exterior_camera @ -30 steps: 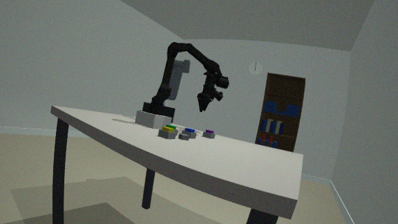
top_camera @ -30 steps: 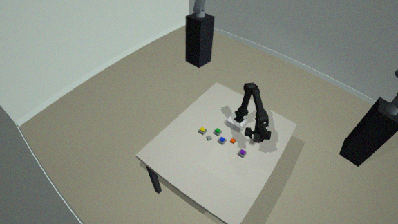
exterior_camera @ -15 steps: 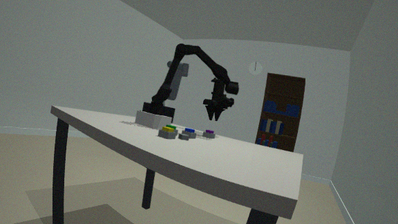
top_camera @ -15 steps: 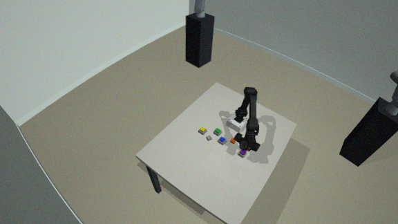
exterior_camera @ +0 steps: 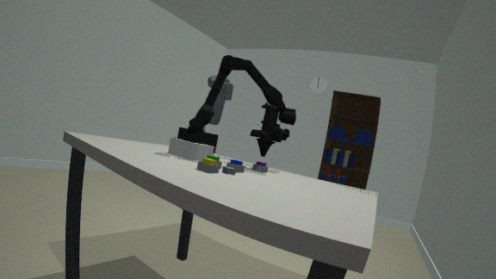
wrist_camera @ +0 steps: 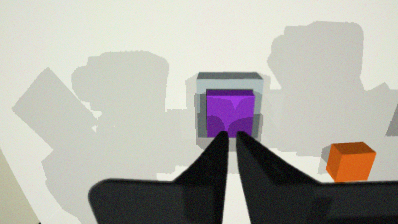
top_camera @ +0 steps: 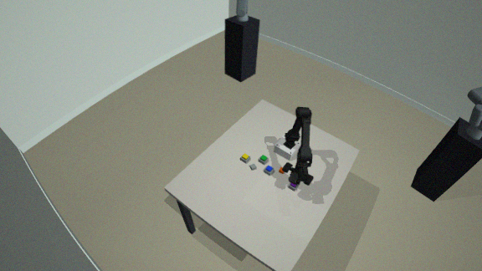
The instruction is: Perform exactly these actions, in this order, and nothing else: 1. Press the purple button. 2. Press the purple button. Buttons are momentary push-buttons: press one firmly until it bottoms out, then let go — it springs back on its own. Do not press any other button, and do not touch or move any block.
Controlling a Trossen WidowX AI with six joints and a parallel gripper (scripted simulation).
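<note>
Now: gripper tip 30 mm above the purple button. Also, from my gripper tip: orange block: 130 mm to the right, 50 mm below, 50 mm behind; blue button: 190 mm to the right, 30 mm below, 10 mm ahead; green button: 270 mm to the right, 30 mm below, 30 mm behind.
</note>
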